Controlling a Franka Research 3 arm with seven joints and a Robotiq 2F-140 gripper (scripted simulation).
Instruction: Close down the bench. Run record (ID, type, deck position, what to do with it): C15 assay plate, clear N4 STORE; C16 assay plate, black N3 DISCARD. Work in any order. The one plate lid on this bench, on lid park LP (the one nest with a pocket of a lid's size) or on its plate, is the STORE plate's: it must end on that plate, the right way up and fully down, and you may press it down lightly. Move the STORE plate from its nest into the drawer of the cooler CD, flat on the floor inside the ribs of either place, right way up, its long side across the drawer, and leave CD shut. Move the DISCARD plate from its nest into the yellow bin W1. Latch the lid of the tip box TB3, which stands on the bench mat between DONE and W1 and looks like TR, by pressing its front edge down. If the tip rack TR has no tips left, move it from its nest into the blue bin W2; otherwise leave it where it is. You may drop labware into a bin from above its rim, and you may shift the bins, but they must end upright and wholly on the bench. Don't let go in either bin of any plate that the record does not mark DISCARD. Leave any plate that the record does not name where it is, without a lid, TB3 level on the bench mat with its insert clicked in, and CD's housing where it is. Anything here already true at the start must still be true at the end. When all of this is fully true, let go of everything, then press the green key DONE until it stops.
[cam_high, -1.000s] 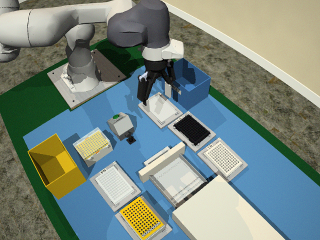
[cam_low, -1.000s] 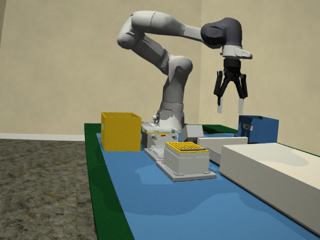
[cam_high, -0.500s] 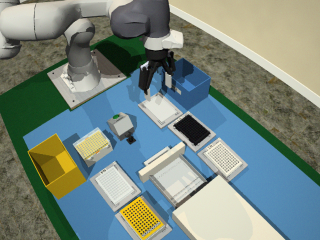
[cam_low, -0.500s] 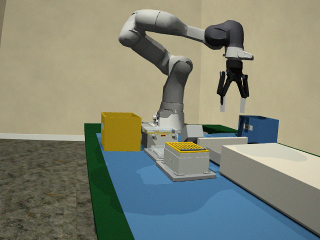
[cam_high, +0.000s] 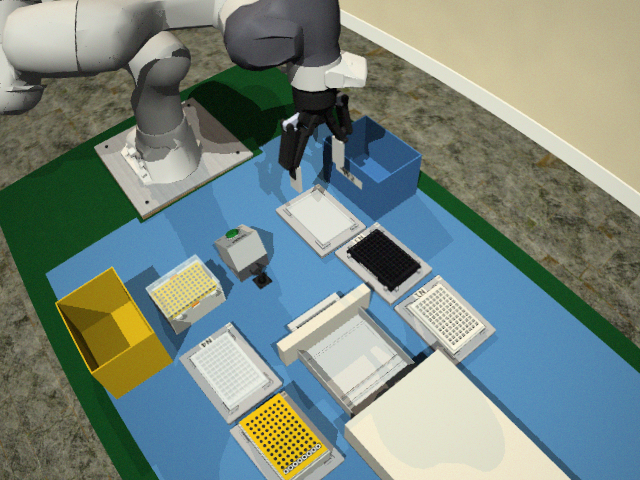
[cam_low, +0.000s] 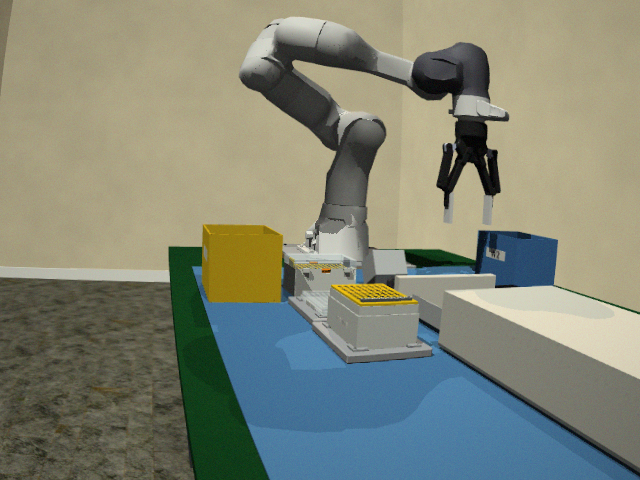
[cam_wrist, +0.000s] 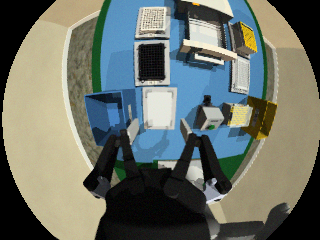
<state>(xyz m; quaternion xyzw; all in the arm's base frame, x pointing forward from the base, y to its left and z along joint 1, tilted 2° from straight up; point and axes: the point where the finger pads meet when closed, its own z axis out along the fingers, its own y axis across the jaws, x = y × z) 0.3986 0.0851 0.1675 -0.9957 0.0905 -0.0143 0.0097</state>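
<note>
Right now the plate lid is 15 cm below my hand. The rest, counted from my hand: green DONE key: 17 cm to the right, 10 cm below, 8 cm behind; then blue bin W2: 16 cm to the left, 13 cm below, 2 cm ahead; then lid park: 16 cm below.
</note>
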